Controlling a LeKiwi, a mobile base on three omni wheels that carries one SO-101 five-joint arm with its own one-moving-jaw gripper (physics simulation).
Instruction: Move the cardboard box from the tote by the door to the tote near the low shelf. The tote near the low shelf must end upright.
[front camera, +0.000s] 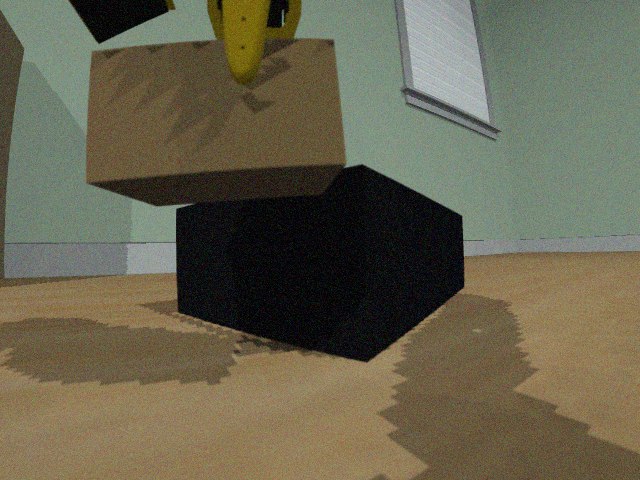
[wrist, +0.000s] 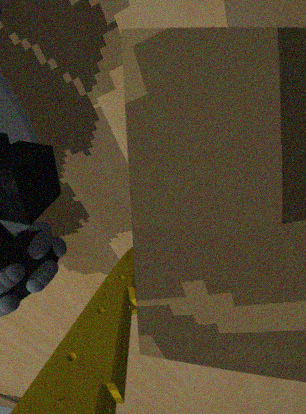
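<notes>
The cardboard box is held off the floor, roughly level. My gripper is shut on the box; one yellow jaw lies against its near side, and the other jaw is hidden behind the box. A black tote stands upright on the floor in the front view, one corner towards me. The box's lower edge overlaps the tote's upper left part in that view; how far apart they are in depth I cannot tell. The tote's inside is hidden. A second tote does not show.
The side panel of a wooden shelf stands at the left edge of the front view. A green wall with a white baseboard runs behind the tote, with a window at upper right. Dark robot base parts show at left in the wrist view.
</notes>
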